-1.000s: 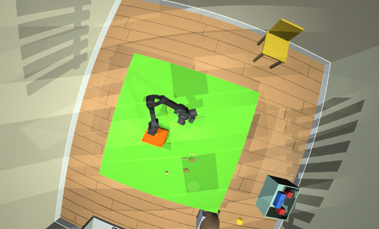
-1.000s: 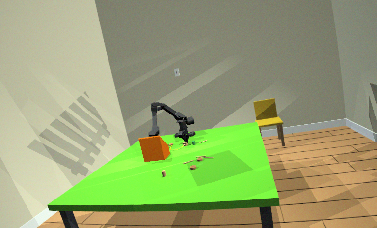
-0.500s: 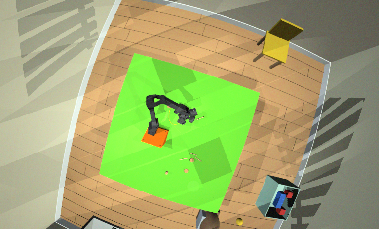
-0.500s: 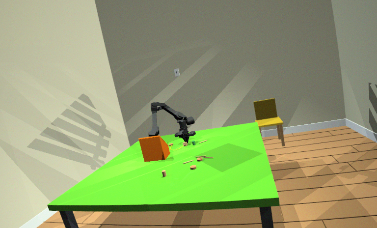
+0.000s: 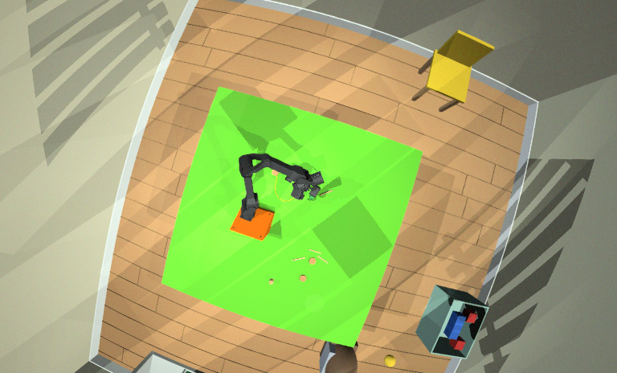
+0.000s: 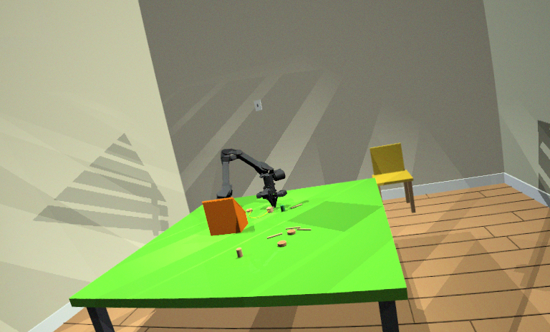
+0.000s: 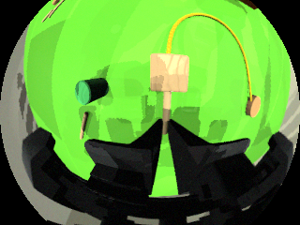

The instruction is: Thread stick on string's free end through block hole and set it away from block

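Now: gripper tip 5 cm to the left of the wooden block, 1 cm below it and 1 cm past it. From my gripper tip the other things lie so: round button 17 cm behind, 1 cm to the left; then green cylinder 7 cm ahead, 6 cm to the right, 1 cm above.
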